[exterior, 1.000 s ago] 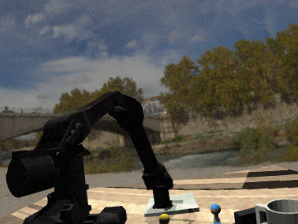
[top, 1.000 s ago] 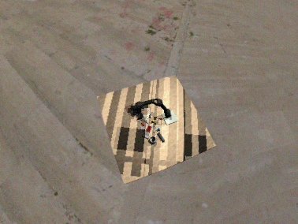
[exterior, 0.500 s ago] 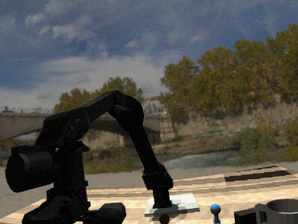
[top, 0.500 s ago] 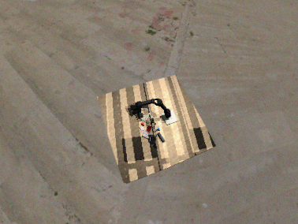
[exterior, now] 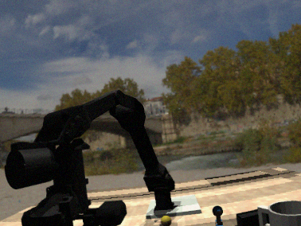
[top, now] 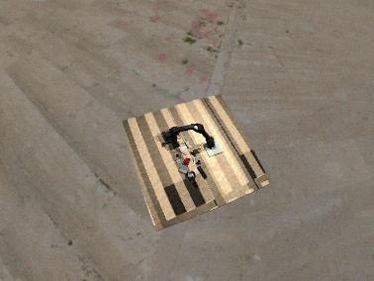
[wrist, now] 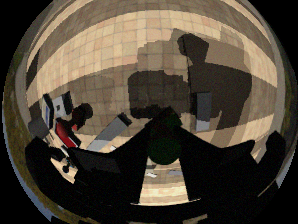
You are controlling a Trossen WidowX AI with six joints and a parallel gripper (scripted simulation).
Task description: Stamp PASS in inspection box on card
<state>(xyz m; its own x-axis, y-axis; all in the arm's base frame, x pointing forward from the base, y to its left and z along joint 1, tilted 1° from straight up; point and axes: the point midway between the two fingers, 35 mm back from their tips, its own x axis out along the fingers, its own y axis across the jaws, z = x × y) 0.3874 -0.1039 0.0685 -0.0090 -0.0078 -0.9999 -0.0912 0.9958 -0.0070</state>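
Now: the red ink pad 80 mm behind my gripper tip, 220 mm to the left of it and 40 mm below it. Round my gripper tip: grey flat bar 60 mm behind, 100 mm to the left, 40 mm below; then pale sheet 120 mm behind, 40 mm to the left, 50 mm below; then green-topped stamp right at my gripper tip.
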